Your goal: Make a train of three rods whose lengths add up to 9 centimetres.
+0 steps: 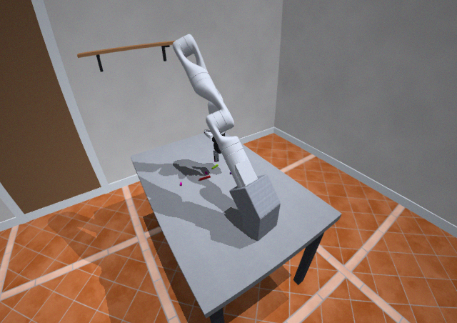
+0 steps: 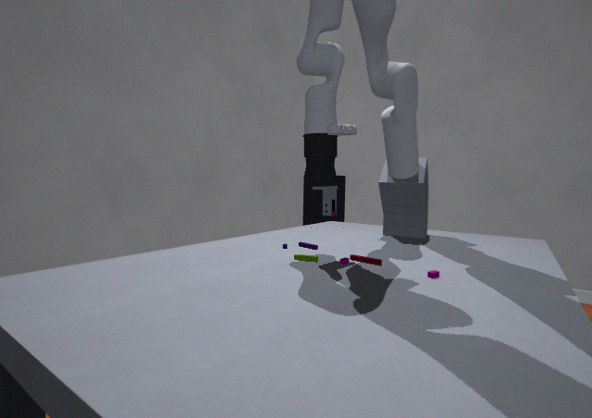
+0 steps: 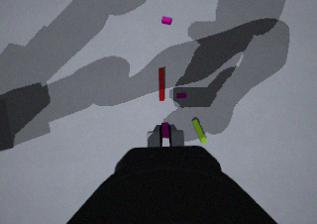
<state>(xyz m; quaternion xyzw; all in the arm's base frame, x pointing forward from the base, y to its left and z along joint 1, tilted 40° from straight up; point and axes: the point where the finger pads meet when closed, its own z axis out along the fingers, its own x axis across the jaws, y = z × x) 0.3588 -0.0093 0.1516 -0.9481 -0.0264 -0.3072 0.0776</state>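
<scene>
Right now my hand is 20 mm short of the blue rod, 130 mm to the left of it and 110 mm above it. The rest, counted from my hand: purple rod (40 mm behind, 100 mm to the right, 110 mm below); then lime rod (70 mm ahead, 10 mm to the right, 110 mm below); then red rod (20 mm behind, 90 mm to the left, 110 mm below).
</scene>
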